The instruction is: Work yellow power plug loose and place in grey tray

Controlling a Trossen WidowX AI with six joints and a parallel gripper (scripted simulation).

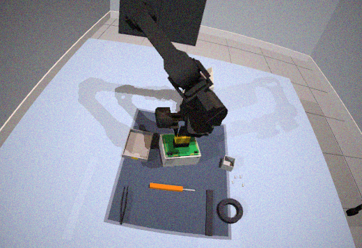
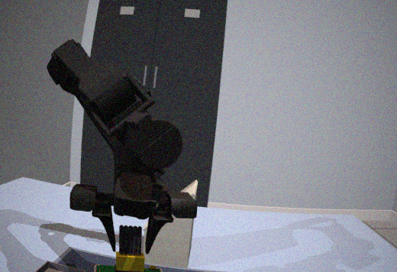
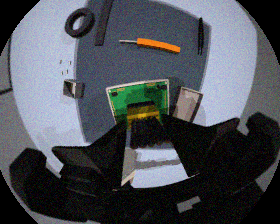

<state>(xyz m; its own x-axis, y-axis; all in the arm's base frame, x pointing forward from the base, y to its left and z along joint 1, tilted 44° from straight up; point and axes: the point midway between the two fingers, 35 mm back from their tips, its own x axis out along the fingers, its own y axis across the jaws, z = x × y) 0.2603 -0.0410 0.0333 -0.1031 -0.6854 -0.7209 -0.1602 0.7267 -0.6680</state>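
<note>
The yellow power plug is 10 mm below my gripper tip. From my gripper tip the other things lie so: dark mat 50 mm ahead, 10 mm to the right, 110 mm below; grey tray 20 mm behind, 140 mm to the right, 100 mm below; black bar 210 mm ahead, 90 mm to the left, 100 mm below.
</note>
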